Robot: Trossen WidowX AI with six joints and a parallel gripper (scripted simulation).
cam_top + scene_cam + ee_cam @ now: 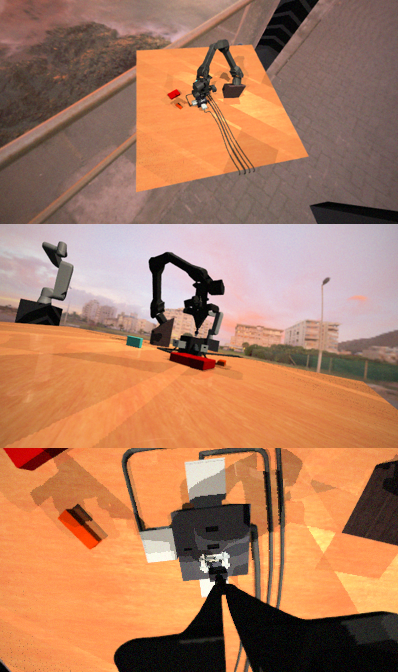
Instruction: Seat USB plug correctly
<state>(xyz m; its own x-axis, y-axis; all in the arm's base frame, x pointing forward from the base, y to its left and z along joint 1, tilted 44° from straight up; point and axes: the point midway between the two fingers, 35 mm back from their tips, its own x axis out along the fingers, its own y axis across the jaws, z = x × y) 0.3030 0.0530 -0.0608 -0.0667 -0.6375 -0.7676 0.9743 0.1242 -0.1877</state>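
Right now the USB plug is 20 mm below my gripper tip. Also, from my gripper tip: teal block 250 mm to the right, 100 mm below; then red flat block 230 mm ahead, 130 mm to the right, 110 mm below; then small orange block 200 mm ahead, 10 mm to the right, 120 mm below.
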